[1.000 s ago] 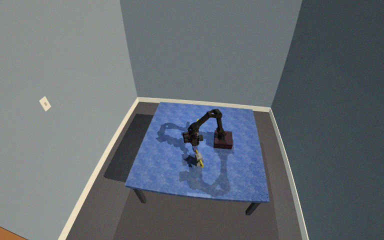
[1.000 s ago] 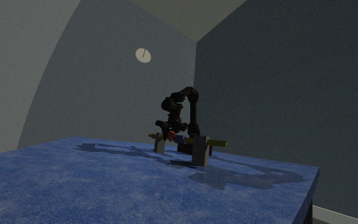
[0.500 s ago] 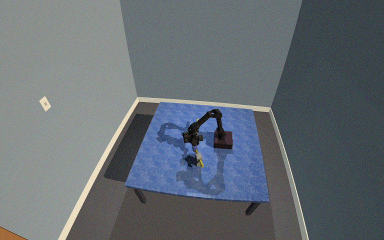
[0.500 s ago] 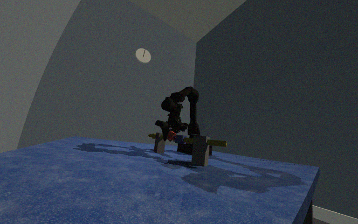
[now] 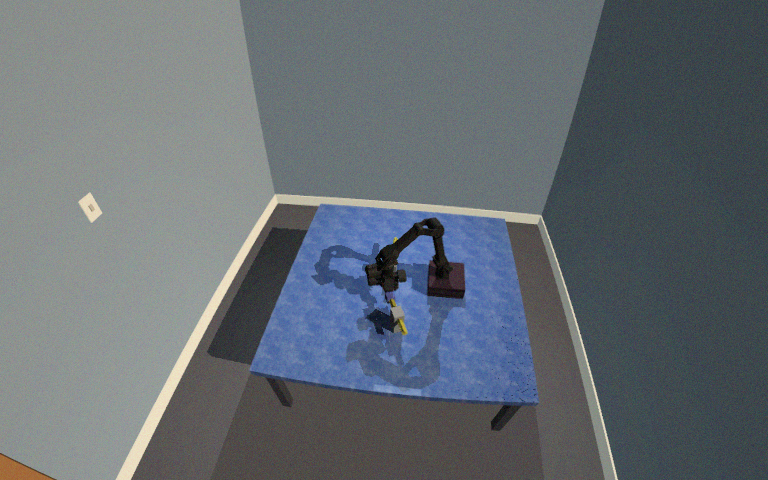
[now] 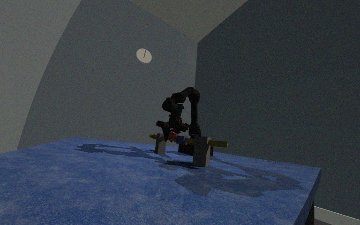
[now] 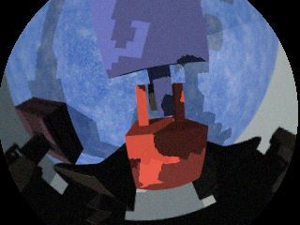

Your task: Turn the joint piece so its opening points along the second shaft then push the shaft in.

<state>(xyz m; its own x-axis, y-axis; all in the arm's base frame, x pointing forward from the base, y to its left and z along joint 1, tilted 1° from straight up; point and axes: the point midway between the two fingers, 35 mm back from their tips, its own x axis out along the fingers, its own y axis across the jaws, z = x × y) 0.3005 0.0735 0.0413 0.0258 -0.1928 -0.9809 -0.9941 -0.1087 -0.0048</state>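
Right now my gripper tip is 2 cm to the right of the red joint piece and 3 cm below it.
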